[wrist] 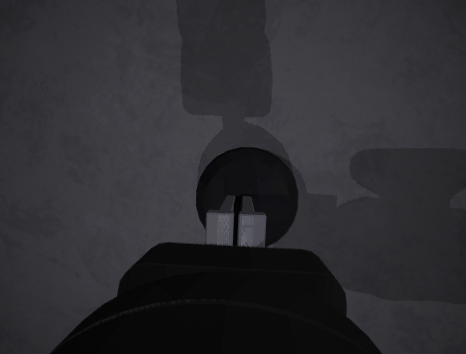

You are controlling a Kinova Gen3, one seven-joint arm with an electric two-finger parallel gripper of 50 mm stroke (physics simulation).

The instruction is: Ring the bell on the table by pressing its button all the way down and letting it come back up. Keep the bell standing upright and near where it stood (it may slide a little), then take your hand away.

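Places are measured from the arm's base along level axes (x down, y left, z ahead), in metres.
Where they show: gripper, fingertip midpoint: [238, 212].
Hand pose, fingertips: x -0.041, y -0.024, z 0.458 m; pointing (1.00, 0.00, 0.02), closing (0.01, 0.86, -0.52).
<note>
After its pixels a point has its place.
The bell [250, 172] {x -0.019, y -0.031, z 0.433 m} is a dark round dome, seen from above in the middle of the wrist view, standing upright on the grey table [100, 150] {x 0.021, y -0.150, z 0.492 m}. My gripper [238, 212] {x -0.041, y -0.024, z 0.458 m} is shut and empty, its two pale fingers side by side over the bell, with the tips near the middle of the dome. The button cannot be made out; it is dark there and the fingertips cover that area. The shadow of the fingers runs straight into the top of the bell's shadow, with no gap between them. Whether the button is pressed down cannot be told.
A wide shadow of the arm [227, 60] falls on the table above the bell, and another large shadow [400, 240] {x 0.021, y 0.111, z 0.411 m} lies to the right. The dark gripper body covers the bottom of the view. No other objects or obstacles show around the bell.
</note>
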